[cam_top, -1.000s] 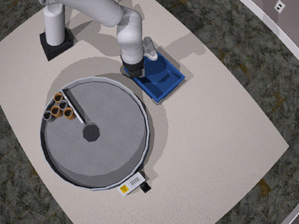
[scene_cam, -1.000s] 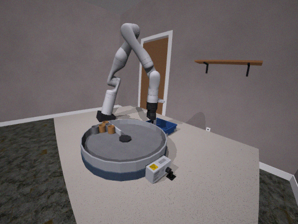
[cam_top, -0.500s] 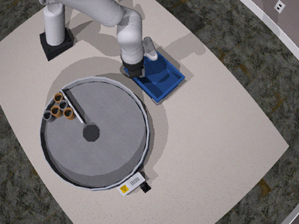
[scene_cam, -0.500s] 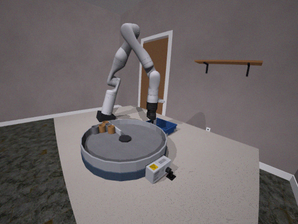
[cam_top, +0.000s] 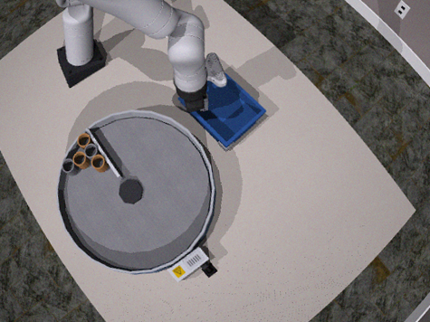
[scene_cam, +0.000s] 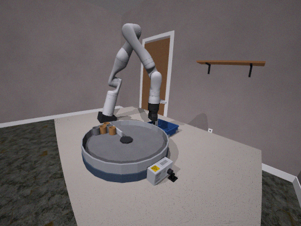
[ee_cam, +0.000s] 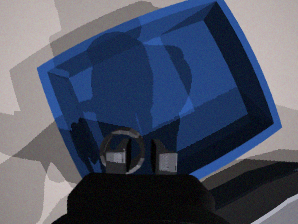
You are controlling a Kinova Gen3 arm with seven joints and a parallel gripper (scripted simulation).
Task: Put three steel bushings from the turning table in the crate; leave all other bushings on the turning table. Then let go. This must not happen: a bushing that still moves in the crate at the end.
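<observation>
The blue crate lies 40 mm ahead of my hand, 30 mm to the left of it and 20 mm below it. Round my hand: turning table (300 mm to the right, 60 mm ahead, 10 mm above).
</observation>
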